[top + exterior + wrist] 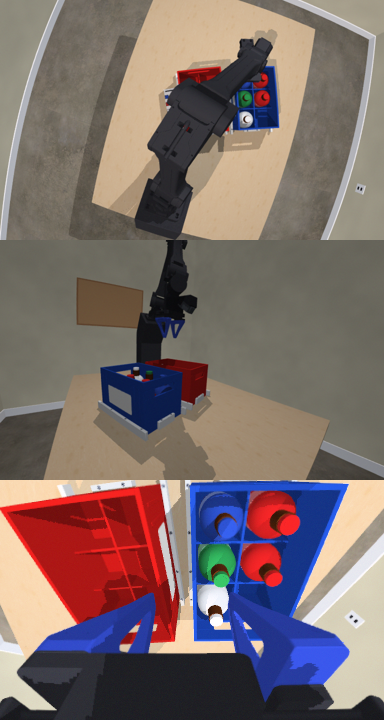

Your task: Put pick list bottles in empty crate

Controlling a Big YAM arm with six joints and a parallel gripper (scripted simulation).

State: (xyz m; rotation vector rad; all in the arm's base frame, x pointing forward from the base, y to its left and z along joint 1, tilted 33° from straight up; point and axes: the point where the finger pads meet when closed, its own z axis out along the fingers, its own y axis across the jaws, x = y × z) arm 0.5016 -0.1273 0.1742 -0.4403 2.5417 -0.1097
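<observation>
My hand is 22 cm above the blue-label bottle, 4 cm to the left of it and 3 cm short of it. The rest, counted from my hand: green-label bottle: 22 cm below, 7 cm to the right, 4 cm behind; white-label bottle: 22 cm below, 13 cm behind, 10 cm to the right; blue crate: 23 cm below, 11 cm to the right, 3 cm behind.
</observation>
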